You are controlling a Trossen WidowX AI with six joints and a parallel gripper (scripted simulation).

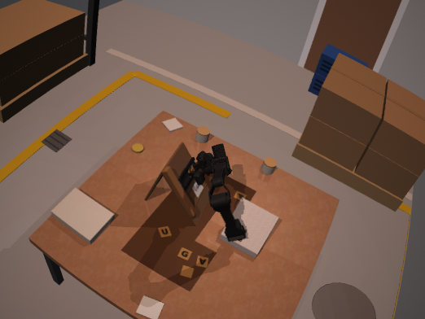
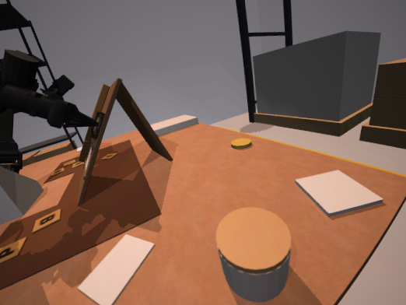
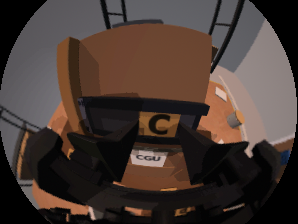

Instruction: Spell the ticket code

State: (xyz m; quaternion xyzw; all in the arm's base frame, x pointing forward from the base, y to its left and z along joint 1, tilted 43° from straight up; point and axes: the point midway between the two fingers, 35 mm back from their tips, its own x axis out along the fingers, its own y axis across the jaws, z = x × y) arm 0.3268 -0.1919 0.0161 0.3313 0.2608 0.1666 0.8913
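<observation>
Now: gripper tip 80 mm above the white ticket and 60 mm past it. From my gripper tip the other things lie so: dark mat 180 mm below, 160 mm behind, 120 mm to the left; then yellow disc 400 mm ahead, 170 mm below, 120 mm to the right; then white card 330 mm to the right, 180 mm below, 20 mm behind.
</observation>
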